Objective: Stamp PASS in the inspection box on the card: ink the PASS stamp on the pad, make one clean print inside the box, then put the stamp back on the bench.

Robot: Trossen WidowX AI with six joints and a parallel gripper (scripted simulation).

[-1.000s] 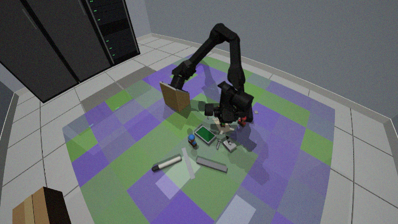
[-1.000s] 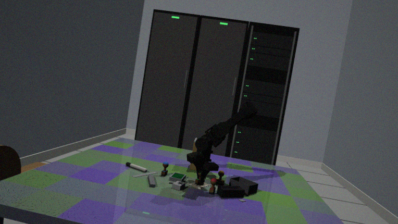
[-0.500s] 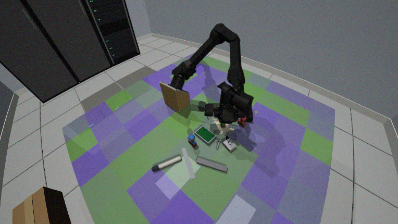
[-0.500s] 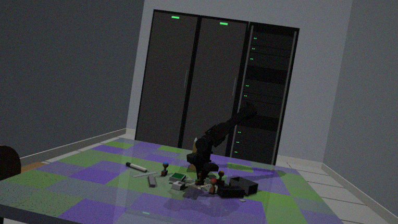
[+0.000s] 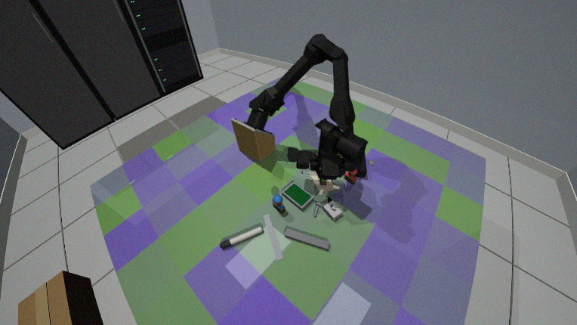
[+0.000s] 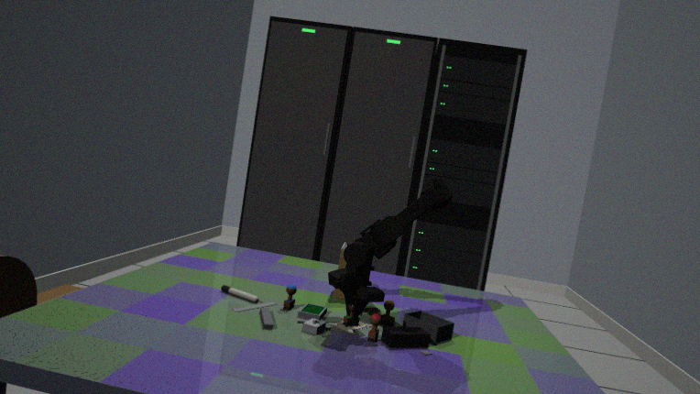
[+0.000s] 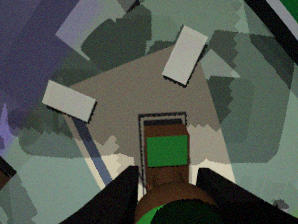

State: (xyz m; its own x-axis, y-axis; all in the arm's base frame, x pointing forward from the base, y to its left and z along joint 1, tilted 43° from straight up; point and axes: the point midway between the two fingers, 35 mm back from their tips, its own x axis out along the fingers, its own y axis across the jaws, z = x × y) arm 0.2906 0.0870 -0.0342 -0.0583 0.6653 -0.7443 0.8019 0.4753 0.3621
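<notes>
My gripper tip is right at the green-knobbed stamp. The rest, counted from my gripper tip: green ink pad (11 cm to the right, 3 cm behind, 2 cm below); then red-knobbed stamp (8 cm ahead, 7 cm to the left); then pale card (2 cm below).
</notes>
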